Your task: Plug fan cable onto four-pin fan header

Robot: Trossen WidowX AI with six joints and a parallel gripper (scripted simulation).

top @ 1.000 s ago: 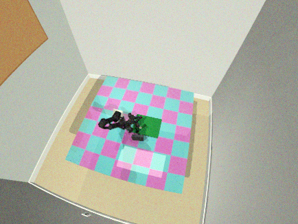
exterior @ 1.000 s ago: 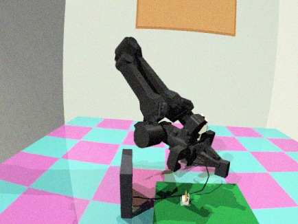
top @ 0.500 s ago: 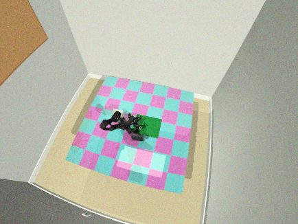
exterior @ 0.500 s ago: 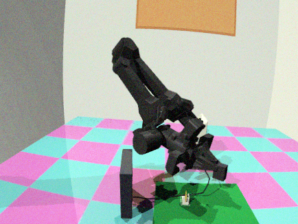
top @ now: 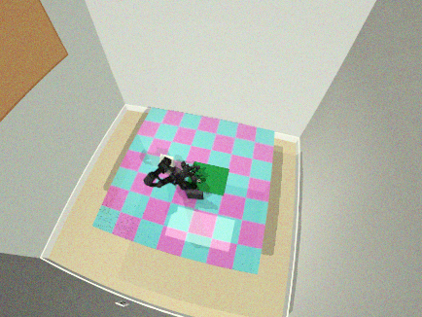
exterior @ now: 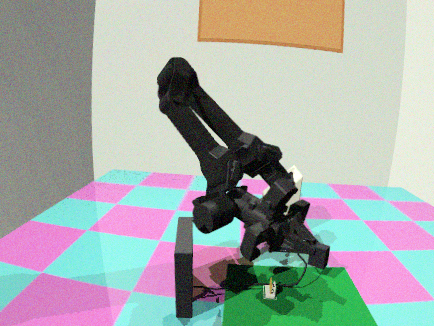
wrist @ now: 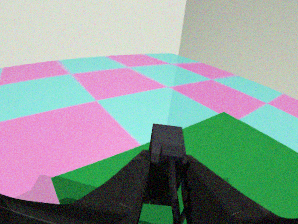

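The white four-pin fan header is 80 mm below my gripper tip, 70 mm to the right of it and 40 mm ahead of it. From my gripper tip the other things lie so: black fan (210 mm to the right, 60 mm ahead, 20 mm below); then green board (100 mm ahead, 90 mm below, 20 mm to the right); then black plug (10 mm below).
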